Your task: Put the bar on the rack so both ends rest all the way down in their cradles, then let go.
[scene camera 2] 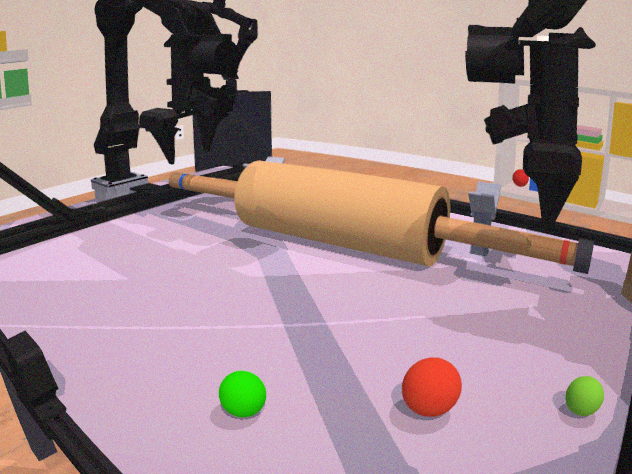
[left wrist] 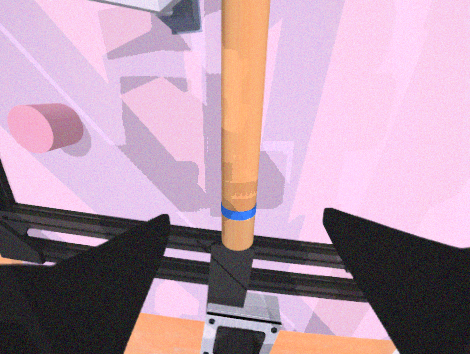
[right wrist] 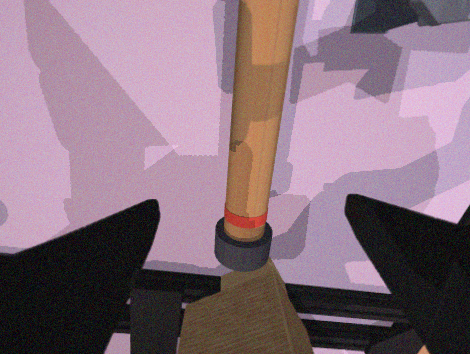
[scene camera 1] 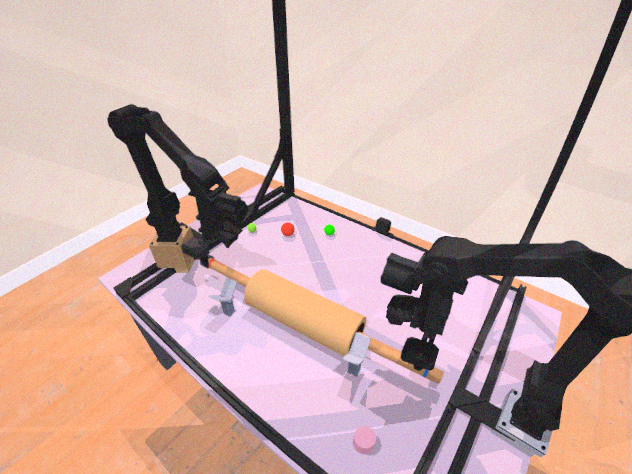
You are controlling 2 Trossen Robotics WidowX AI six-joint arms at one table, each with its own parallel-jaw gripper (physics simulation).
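Where they show: left gripper, fingertip midpoint: (scene camera 2: 189, 157) (left wrist: 247, 218); right gripper, fingertip midpoint: (scene camera 2: 548, 216) (right wrist: 251, 205) (scene camera 1: 217, 256); left arm's base, link origin: (scene camera 2: 118, 177) (left wrist: 237, 342) (scene camera 1: 528, 419); right arm's base, link origin: (scene camera 1: 169, 235).
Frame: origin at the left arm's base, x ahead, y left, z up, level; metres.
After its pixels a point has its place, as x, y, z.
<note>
The bar (scene camera 1: 303, 311) {0.522, 0.108, 0.056} (scene camera 2: 342, 209) {0.591, 0.035, 0.029} (left wrist: 242, 125) {0.292, 0.045, 0.027} (right wrist: 260, 100) {0.800, 0.114, 0.026}, a wooden rod with a thick tan roller, lies low beside the rack, its roller apparently on the table. Its rod ends are not in the cradles. One grey cradle (scene camera 1: 227, 291) {0.733, 0.174, 0.032} (scene camera 2: 483, 204) {0.738, 0.165, 0.037} stands near the red-banded end, the other (scene camera 1: 356, 352) (scene camera 2: 275, 160) near the blue-banded end, partly hidden behind the roller in scene camera 2. My left gripper (scene camera 1: 421, 357) {0.246, 0.034, 0.061} (scene camera 2: 188, 155) {0.246, 0.034, 0.061} (left wrist: 247, 218) {0.246, 0.034, 0.061} is open above the blue-banded end. My right gripper (scene camera 2: 548, 216) {0.845, 0.118, 0.054} (right wrist: 251, 205) {0.845, 0.118, 0.054} is open above the red-banded, dark-capped end.
A green ball (scene camera 1: 329, 230) {0.724, -0.253, -0.013} (scene camera 2: 242, 393) {0.745, -0.274, -0.011}, a red ball (scene camera 1: 287, 229) {0.832, -0.156, -0.004} (scene camera 2: 431, 386) {0.852, -0.187, -0.003} and a lime ball (scene camera 1: 251, 228) {0.947, -0.091, -0.017} (scene camera 2: 584, 395) {0.958, -0.114, -0.015} lie behind the bar in scene camera 1. A pink cylinder (scene camera 1: 365, 439) {0.252, 0.234, -0.005} (left wrist: 31, 128) {0.257, 0.229, -0.005} stands near the front. A wooden block (scene camera 1: 172, 255) {0.980, 0.195, 0.032} (right wrist: 240, 310) {0.977, 0.145, 0.007} stands by the right arm.
</note>
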